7 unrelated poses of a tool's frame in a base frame.
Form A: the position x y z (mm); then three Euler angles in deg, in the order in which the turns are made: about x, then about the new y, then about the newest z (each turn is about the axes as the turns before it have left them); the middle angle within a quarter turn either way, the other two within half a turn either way.
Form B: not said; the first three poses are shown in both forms.
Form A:
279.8 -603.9 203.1 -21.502 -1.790 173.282
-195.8 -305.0 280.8 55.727 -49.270 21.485
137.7 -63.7 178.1 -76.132 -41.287 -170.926
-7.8 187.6 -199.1 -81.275 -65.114 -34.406
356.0 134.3 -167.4 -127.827 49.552 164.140
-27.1 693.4 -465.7 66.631 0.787 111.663
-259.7 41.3 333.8 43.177 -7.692 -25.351
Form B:
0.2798 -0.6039 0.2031 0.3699 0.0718 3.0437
-0.1958 -0.3050 0.2808 1.0305 -0.7750 -0.5550
0.1377 -0.0637 0.1781 1.3897 0.0031 -2.4069
-0.0078 0.1876 -0.1991 -1.4845 -0.7370 1.0828
0.3560 0.1343 -0.1674 2.1325 0.7272 2.5596
-0.0271 0.6934 -0.4657 -0.6996 -1.0258 2.3632
-0.2597 0.0413 0.3338 0.7402 0.2062 -0.4154

